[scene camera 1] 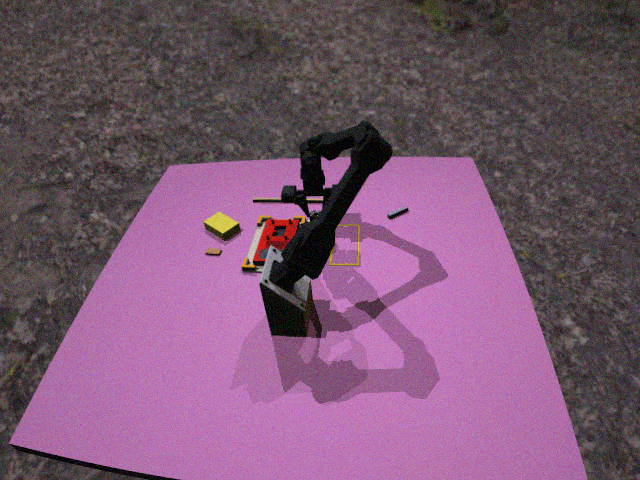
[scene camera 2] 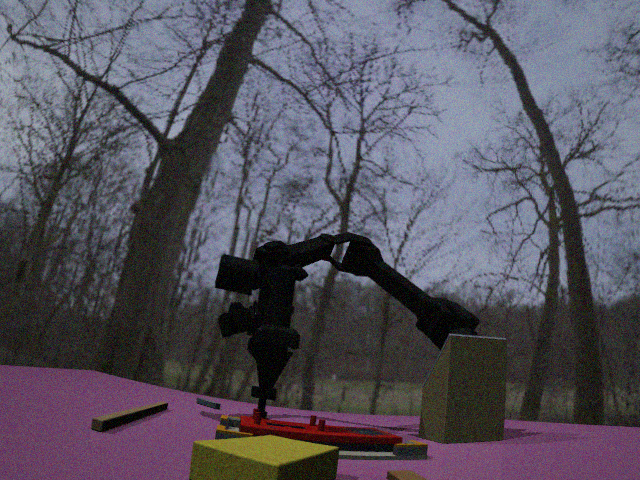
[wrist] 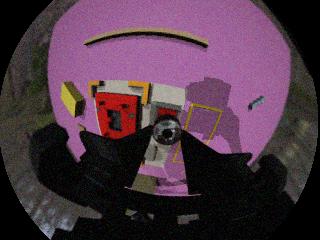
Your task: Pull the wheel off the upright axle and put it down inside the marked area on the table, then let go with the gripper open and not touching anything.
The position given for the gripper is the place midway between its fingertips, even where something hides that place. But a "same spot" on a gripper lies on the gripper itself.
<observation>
The gripper shows in scene camera 1 (315,216), in scene camera 2 and in the wrist view. The same spot on the gripper: (wrist: 224,174) is (scene camera 2: 258,347).
</observation>
